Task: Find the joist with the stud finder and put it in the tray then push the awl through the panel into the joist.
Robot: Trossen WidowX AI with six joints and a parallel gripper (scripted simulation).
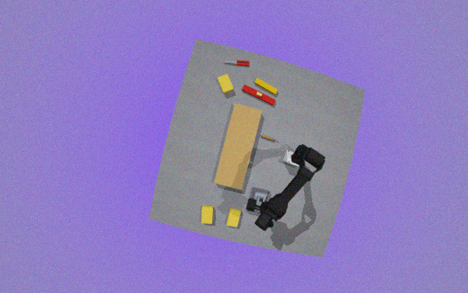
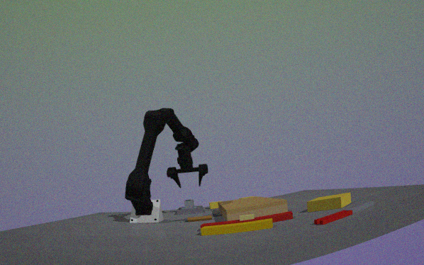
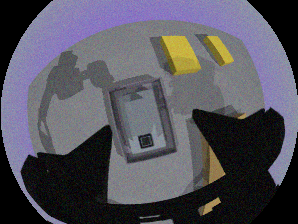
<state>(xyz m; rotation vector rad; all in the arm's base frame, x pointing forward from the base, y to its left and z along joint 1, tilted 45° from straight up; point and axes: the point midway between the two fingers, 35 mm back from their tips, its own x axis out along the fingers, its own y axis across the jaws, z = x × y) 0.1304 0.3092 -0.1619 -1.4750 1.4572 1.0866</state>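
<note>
Now: gripper tip 5 cm short of the awl, 42 cm to the left of it and 12 cm above it. Also, from my gripper tip: stud finder 1 cm behind, 2 cm to the right, 8 cm below; then grey tray 1 cm behind, 1 cm to the right, 11 cm below; then red level 24 cm ahead, 66 cm to the right, 11 cm below.
</note>
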